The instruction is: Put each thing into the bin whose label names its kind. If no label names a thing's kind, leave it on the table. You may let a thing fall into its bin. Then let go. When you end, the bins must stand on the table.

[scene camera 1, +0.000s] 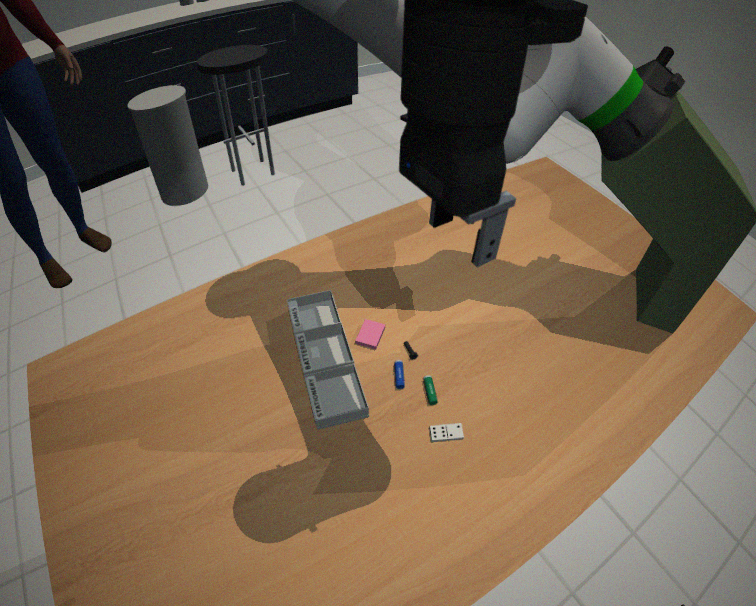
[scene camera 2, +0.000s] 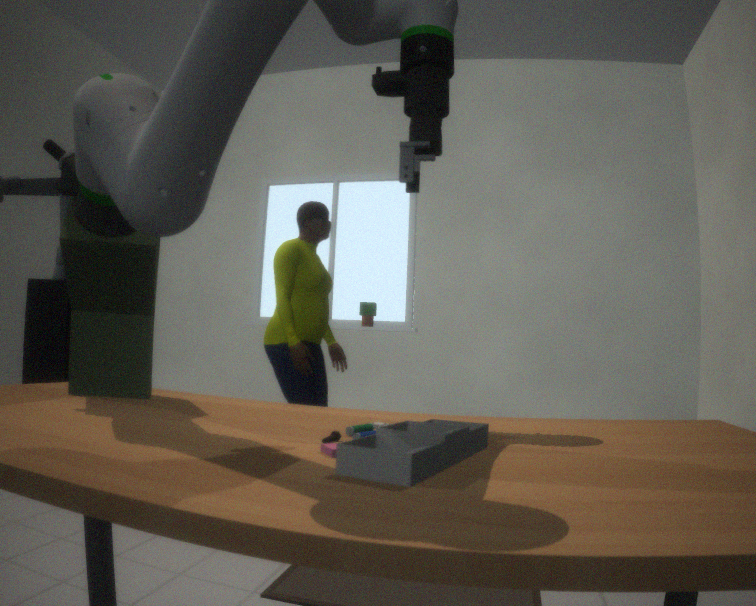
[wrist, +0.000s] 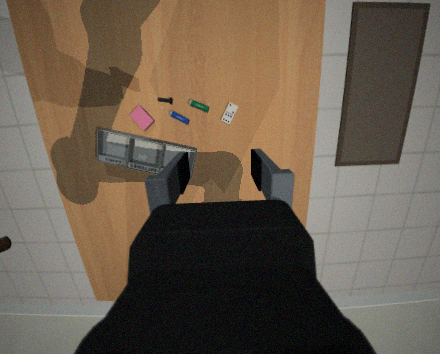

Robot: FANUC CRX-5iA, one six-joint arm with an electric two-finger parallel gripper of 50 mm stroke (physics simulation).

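Places are measured from the arm's base along level axes (x ahead, y right, z down), in millimetres.
Where they show: gripper, between the fingertips: (scene camera 1: pixel 461 240) (scene camera 2: pixel 409 187) (wrist: pixel 220 163); arm's base, origin of its link: (scene camera 1: pixel 637 129) (scene camera 2: pixel 114 205).
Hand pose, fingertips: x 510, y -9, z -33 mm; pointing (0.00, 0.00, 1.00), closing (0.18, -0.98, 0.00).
Observation:
Each offset is from my fingertips to the centre of the thing. Level surfaces: height alone.
A grey tray of three joined bins {dx +28, dy +204, dz +363 mm} (scene camera 1: pixel 343 421) (scene camera 2: pixel 378 463) (wrist: pixel 98 145) stands on the table, labelled GAMES, BATTERIES and STATIONERY. Beside it lie a pink flat block {dx -64, dy +190, dz +378 mm} (scene camera 1: pixel 370 333) (scene camera 2: pixel 329 448) (wrist: pixel 142 118), a small black bolt-like piece {dx -92, dy +119, dz +378 mm} (scene camera 1: pixel 410 350) (scene camera 2: pixel 331 436) (wrist: pixel 165 100), a blue cylinder {dx -43, dy +95, dz +376 mm} (scene camera 1: pixel 399 374) (scene camera 2: pixel 364 434) (wrist: pixel 179 117), a green cylinder {dx -59, dy +39, dz +376 mm} (scene camera 1: pixel 430 390) (scene camera 2: pixel 359 428) (wrist: pixel 199 106) and a white domino {dx -24, dy -31, dz +380 mm} (scene camera 1: pixel 446 432) (wrist: pixel 229 113). My gripper (scene camera 1: pixel 462 241) (scene camera 2: pixel 410 183) (wrist: pixel 220 163) is open and empty, high above the table. Its left finger hides part of the STATIONERY bin in the wrist view.
The wooden table {dz +383 mm} (scene camera 1: pixel 157 505) (scene camera 2: pixel 189 505) carries the arm's green pedestal (scene camera 1: pixel 684 208) (scene camera 2: pixel 110 315) at one end. Arm shadows cross the table and the tray. A person in yellow (scene camera 2: pixel 299 296) stands beyond the table; a stool (scene camera 1: pixel 233 58) and a grey cylinder (scene camera 1: pixel 169 148) stand on the floor.

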